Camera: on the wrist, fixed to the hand. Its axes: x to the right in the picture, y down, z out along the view.
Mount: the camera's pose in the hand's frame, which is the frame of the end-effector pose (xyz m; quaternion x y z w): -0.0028 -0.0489 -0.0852 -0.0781 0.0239 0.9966 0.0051
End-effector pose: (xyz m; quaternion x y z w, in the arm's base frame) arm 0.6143 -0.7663 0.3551 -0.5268 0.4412 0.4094 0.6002
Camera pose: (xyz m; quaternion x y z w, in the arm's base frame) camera 0.6519 -0.8564 0.3663 -0.3804 -0.5096 -0.6221 0.4567
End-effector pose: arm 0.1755 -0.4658 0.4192 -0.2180 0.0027 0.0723 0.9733
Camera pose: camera 0.1819 -0.5461 0.3629 0.0762 -0.2349 -0.9654 0.0842
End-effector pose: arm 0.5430 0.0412 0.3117 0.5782 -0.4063 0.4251 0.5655
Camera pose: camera 0.5859 0.1278 0.2939 0.4563 0.5980 -0.5479 0.3659
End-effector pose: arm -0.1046 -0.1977 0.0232 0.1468 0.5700 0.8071 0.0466
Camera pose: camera -0.1312 -0.2587 -0.0491 -0.5459 0.2053 -0.0986 0.8063
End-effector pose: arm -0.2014 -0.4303 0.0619 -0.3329 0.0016 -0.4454 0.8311
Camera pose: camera -0.2647 -0.4939 0.0219 -0.0544 0.3865 0.8182 0.4221
